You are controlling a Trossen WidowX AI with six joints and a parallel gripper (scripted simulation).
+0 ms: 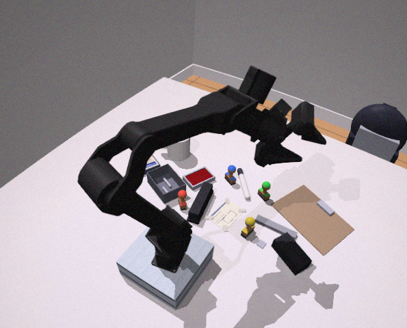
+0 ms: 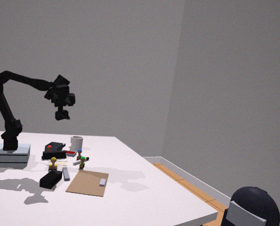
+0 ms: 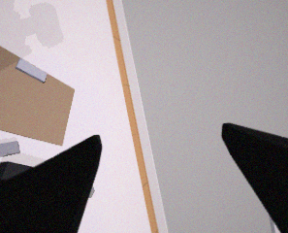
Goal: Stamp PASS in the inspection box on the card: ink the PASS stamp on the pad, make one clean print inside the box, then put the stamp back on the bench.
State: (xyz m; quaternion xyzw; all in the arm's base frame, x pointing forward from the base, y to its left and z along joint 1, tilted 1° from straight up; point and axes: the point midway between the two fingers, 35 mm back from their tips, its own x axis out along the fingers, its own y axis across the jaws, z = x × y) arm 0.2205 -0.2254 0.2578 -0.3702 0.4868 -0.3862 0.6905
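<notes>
My gripper tip is now 30 cm above the green-knobbed stamp, 13 cm short of it and 8 cm to the right of it. The rest, counted from my gripper tip: grey bar 32 cm below, 2 cm to the left, 2 cm ahead; then black block 30 cm below, 6 cm behind, 4 cm to the right; then yellow-knobbed stamp 30 cm below, 10 cm to the left, 3 cm behind.
</notes>
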